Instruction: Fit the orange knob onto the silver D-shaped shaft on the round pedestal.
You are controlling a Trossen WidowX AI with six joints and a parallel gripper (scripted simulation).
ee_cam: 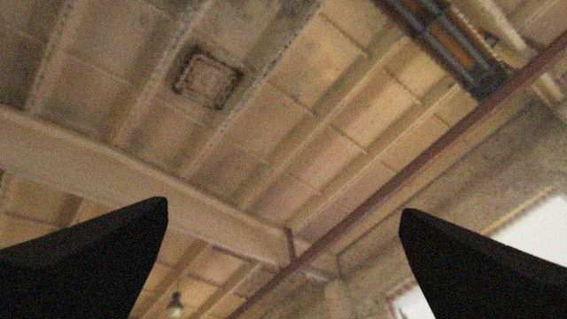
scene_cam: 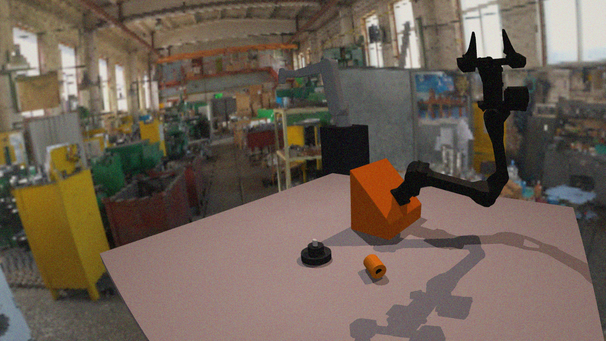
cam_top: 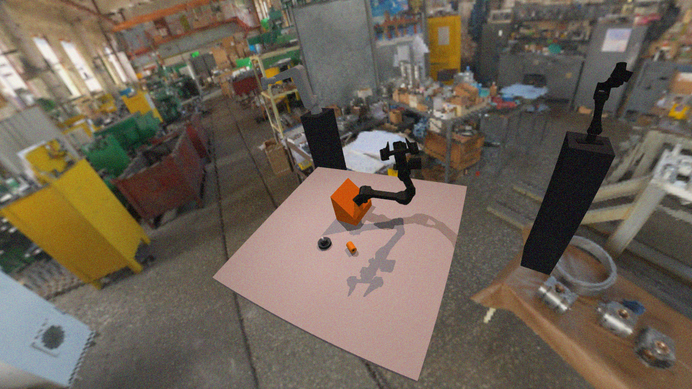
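My gripper tip is 580 mm above the orange knob, 260 mm short of it and 210 mm to the left of it. The rest, counted from my gripper tip: black round pedestal (570 mm below, 370 mm to the right, 310 mm ahead).
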